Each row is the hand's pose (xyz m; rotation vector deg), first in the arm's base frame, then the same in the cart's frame.
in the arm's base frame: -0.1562 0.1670 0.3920 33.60 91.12 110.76
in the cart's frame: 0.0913 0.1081 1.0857 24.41 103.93 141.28
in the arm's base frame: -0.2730 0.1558 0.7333 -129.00 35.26 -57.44
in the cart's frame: 0.0595 -0.0015 1.4281 -125.00 8.85 -29.23
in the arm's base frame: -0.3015 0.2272 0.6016 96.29 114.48 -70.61
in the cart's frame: -0.0233 0.0617 1.3167 60.00 141.61 -60.09
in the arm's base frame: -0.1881 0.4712 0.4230 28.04 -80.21 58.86
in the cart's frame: -0.0743 0.3495 1.1793 61.16 -72.01 71.63
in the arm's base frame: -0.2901 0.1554 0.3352 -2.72 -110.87 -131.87
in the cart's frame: -0.0290 0.0383 1.0416 14.48 -83.72 -116.59
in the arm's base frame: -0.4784 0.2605 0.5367 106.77 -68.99 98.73
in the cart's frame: -0.2034 0.0101 1.2780 -141.52 49.68 -96.00
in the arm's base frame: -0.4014 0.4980 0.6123 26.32 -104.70 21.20
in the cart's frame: -0.2355 0.2431 1.3909 60.26 -90.74 29.39
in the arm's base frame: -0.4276 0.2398 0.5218 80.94 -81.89 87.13
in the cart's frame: -0.1527 0.0195 1.2542 118.52 -67.53 89.90
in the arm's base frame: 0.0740 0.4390 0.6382 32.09 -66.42 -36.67
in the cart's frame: 0.2066 0.4261 1.3561 51.50 -44.57 -18.94
